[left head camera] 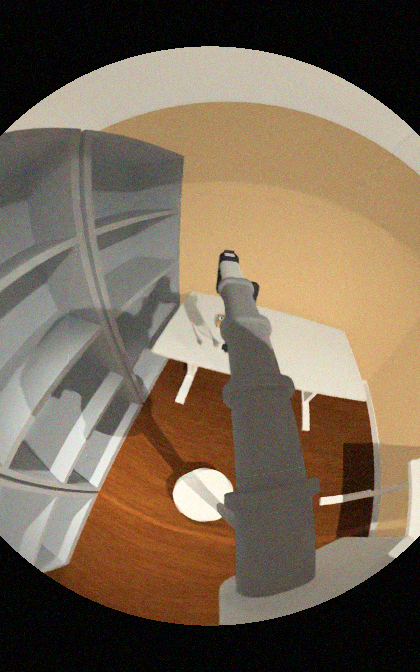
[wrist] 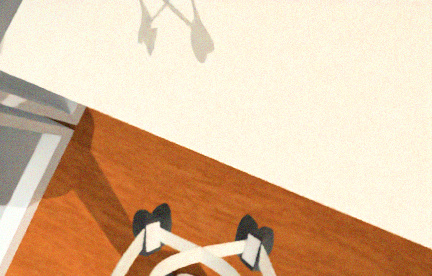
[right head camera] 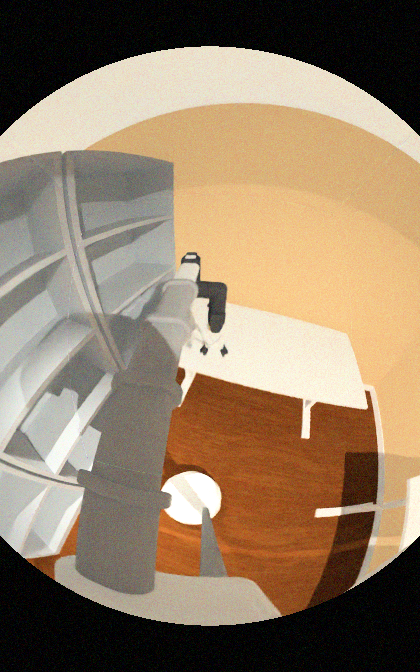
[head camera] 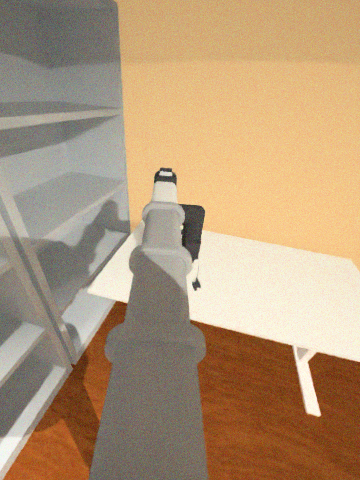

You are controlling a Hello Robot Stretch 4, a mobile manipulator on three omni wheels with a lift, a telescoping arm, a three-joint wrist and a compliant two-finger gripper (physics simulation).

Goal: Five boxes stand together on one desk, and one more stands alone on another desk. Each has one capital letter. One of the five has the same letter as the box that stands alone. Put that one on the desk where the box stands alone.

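Pixels of known places: gripper, fingertip midpoint: (wrist: 204,225); robot's base, origin of the base link: (left head camera: 202,493).
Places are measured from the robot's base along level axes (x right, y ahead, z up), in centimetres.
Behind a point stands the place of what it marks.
Note:
A small orange-brown box (left head camera: 219,320) {x 6.9, y 107.4, z 74.3 cm} with a pale top face stands on the white desk (head camera: 280,285) {x 67.0, y 88.3, z 69.3 cm} (left head camera: 310,350) {x 74.4, y 87.1, z 69.3 cm} (right head camera: 280,345) (wrist: 300,100) {x 24.0, y 82.1, z 69.3 cm}, partly covered by the arm in the left head view. Its letter is too small to read. The box does not show in the head, right head or wrist views. My gripper (right head camera: 214,350) (wrist: 204,225) {x 8.8, y 62.5, z 93.5 cm} is open and empty, its two dark fingertips apart. It is high by the desk's front edge, with floor behind it in the wrist view, and its shadow falls on the desk. The group of five boxes does not show.
A tall grey shelf unit (head camera: 100,75) {x -40.7, y 164.8, z 157.4 cm} (left head camera: 135,175) {x -69.4, y 173.4, z 174.3 cm} (right head camera: 155,195) stands close on the left, by the desk's left end. A white round disc (left head camera: 195,505) {x -5.3, y -7.9, z 18.7 cm} (right head camera: 210,500) is on the wooden floor. Part of another white piece of furniture (left head camera: 415,500) (right head camera: 415,510) shows at right.

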